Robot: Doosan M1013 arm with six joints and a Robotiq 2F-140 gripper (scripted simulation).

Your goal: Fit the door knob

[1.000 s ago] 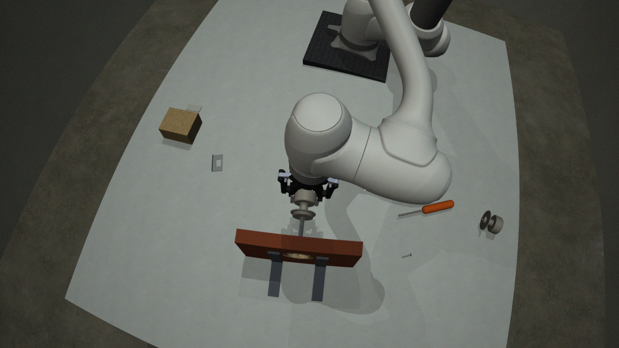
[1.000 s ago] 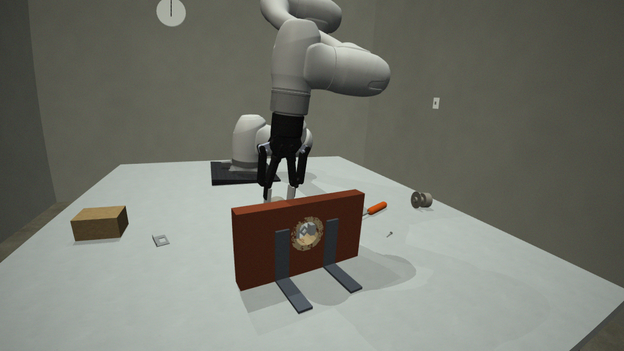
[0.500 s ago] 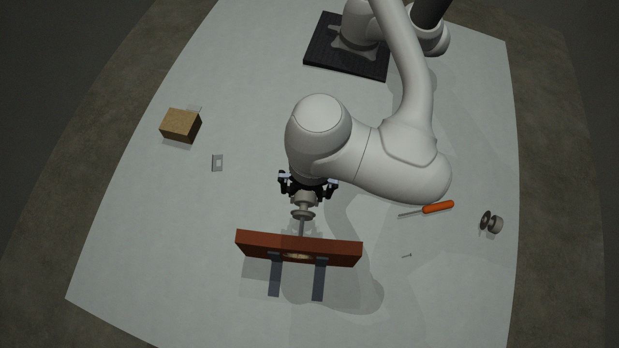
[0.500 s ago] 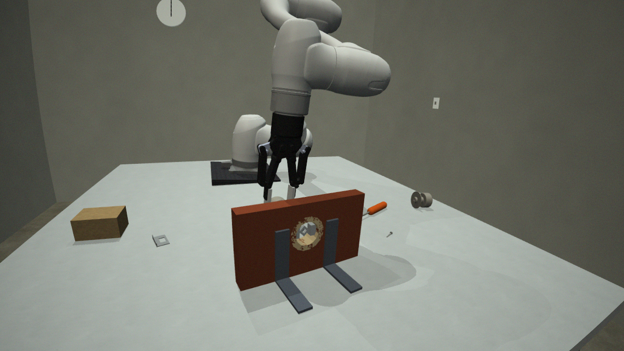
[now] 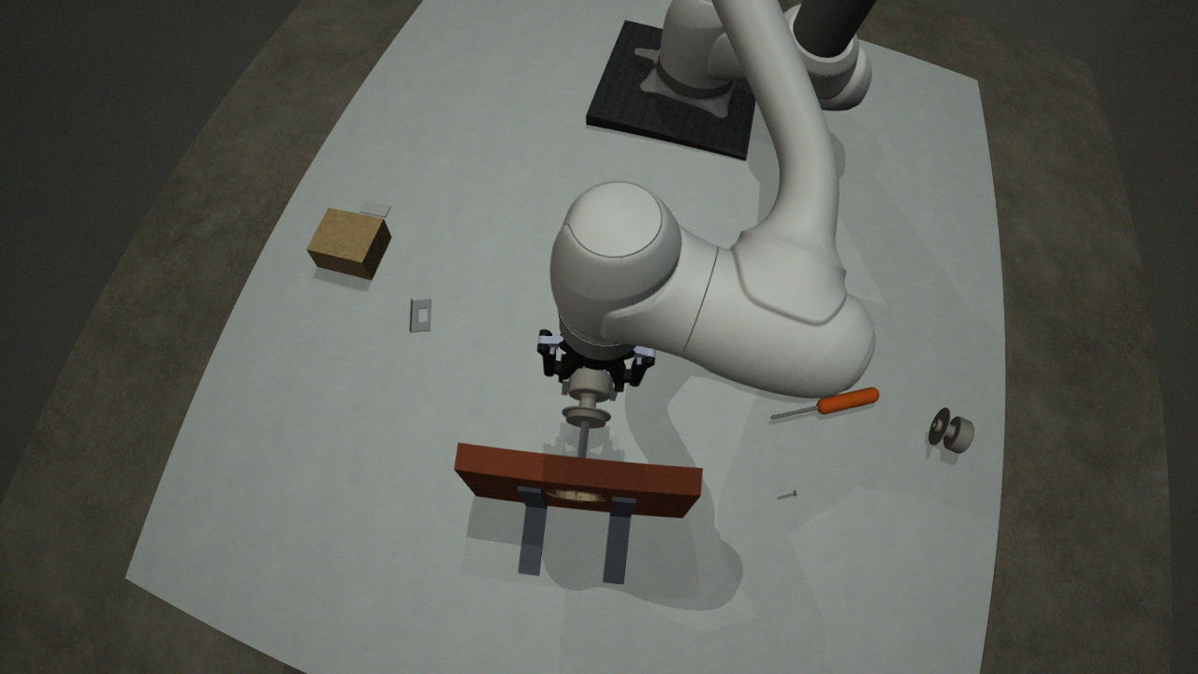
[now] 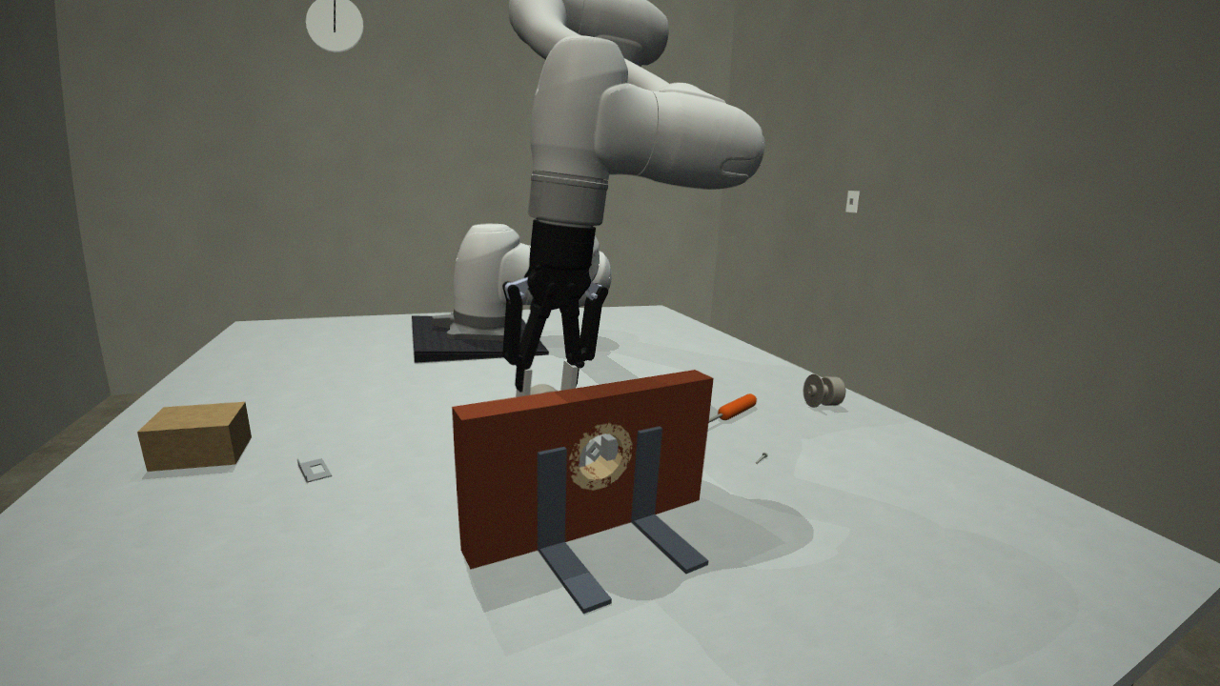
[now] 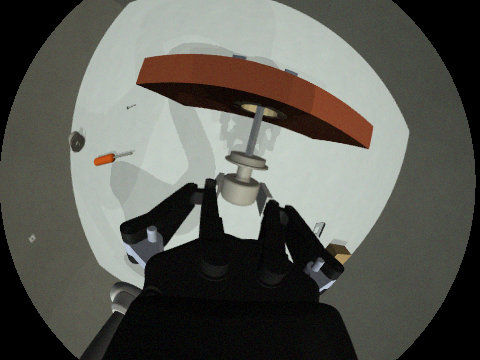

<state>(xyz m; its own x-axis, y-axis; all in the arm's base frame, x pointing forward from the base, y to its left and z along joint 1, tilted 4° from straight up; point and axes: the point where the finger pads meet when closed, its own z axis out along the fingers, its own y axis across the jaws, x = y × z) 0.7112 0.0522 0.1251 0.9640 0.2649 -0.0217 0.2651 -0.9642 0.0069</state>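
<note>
Now: the square socket 13 cm ahead of my hand, 3 cm to the left of it and 3 cm below it. Round my hand: cardboard box: 50 cm to the right, 11 cm behind, 9 cm below; then red-brown wood panel: 13 cm ahead, 3 cm to the left, 3 cm below; then orange-handled screwdriver: 34 cm to the left, 13 cm behind, 11 cm below.
</note>
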